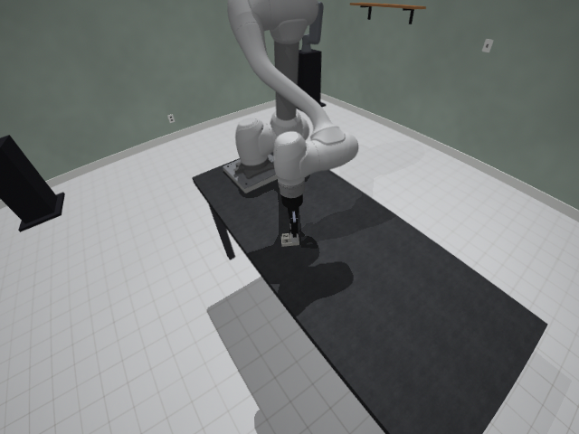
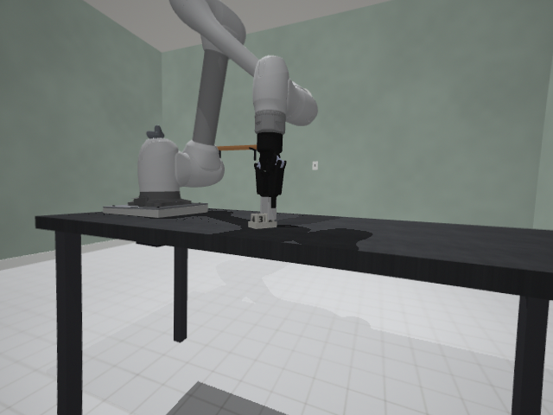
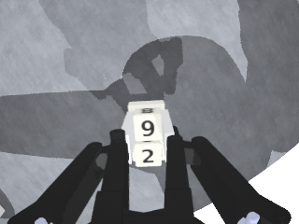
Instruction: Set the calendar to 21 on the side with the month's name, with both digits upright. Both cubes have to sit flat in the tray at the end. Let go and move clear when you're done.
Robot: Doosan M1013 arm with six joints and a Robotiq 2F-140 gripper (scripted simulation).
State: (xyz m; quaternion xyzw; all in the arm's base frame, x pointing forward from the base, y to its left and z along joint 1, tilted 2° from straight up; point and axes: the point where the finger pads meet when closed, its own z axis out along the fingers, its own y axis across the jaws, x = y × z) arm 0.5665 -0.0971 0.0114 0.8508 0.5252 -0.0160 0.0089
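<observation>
Right now my hand is 10 mm past the white tray, 20 mm to the left of it and 50 mm above it. Round my hand: cube: 30 mm below.
</observation>
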